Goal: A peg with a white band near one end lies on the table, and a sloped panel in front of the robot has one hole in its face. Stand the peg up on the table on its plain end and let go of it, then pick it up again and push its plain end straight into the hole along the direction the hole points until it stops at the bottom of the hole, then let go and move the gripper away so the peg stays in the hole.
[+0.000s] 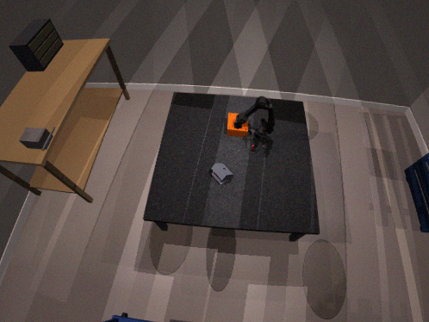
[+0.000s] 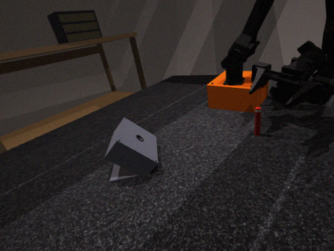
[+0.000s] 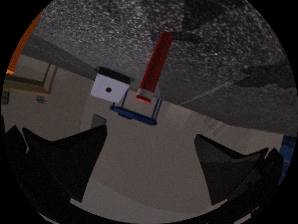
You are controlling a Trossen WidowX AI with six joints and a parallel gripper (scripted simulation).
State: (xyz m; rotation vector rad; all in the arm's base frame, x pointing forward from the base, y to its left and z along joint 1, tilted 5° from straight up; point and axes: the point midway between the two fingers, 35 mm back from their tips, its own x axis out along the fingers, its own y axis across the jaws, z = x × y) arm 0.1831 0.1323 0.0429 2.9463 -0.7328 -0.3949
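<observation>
Now: the peg 50 mm below my gripper tip, 20 mm to the right of it and 10 mm behind it. Round my gripper tip: grey sloped panel 290 mm to the right, 190 mm ahead, 60 mm below.
</observation>
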